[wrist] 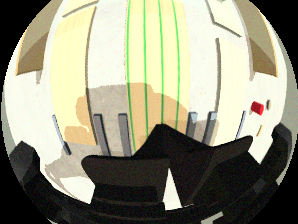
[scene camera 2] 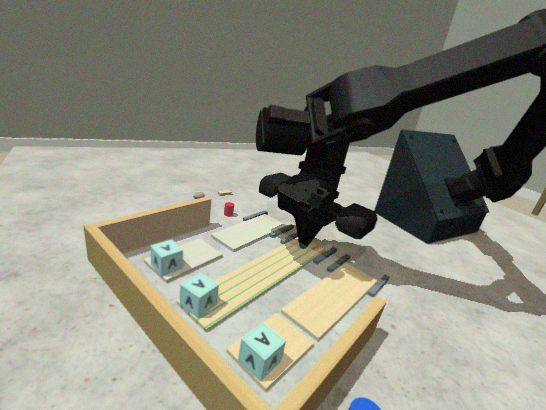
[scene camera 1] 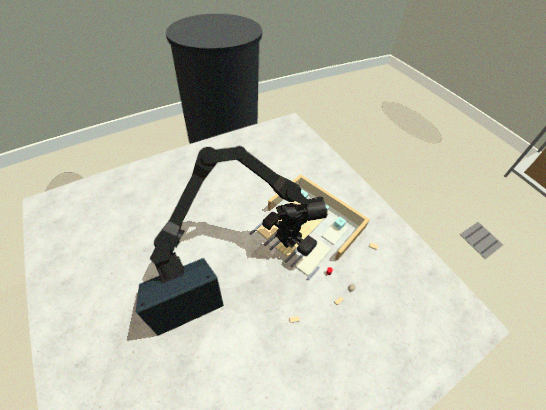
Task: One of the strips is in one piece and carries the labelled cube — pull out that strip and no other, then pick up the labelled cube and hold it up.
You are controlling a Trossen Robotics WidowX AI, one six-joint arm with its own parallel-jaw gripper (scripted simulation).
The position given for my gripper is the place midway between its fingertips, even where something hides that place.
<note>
In view: my gripper (scene camera 2: pixel 303 247) and a striped strip (wrist: pixel 157 60).
My gripper is seen too in the wrist view (wrist: pixel 160 128) and in scene camera 1 (scene camera 1: pixel 286 246).
</note>
